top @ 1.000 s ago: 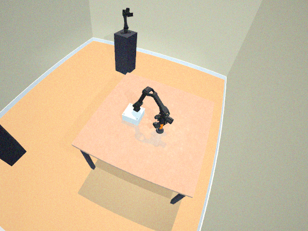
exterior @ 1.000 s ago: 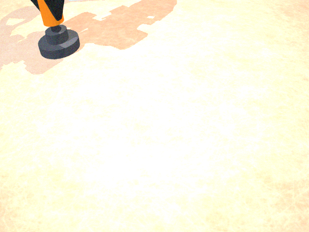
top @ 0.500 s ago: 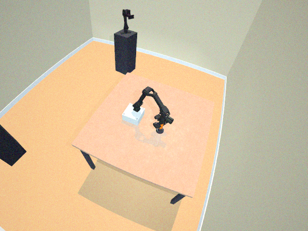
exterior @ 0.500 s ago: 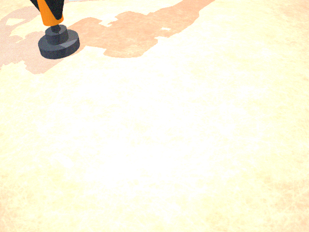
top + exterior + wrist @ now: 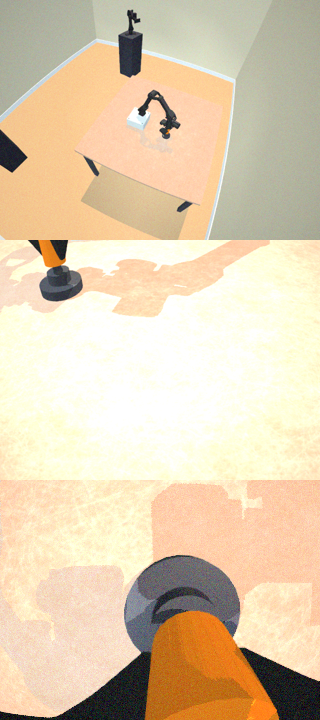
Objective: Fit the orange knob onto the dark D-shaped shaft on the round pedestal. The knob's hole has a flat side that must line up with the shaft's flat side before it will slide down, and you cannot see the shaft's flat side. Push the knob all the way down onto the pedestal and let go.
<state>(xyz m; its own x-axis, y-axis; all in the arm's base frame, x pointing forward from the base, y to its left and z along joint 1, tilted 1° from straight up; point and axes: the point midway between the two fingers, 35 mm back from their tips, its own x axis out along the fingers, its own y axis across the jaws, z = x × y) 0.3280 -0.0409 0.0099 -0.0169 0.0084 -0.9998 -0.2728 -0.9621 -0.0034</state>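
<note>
The orange knob lies 20 mm above my gripper tip. Also, from my gripper tip: round pedestal: 40 mm below.
</note>
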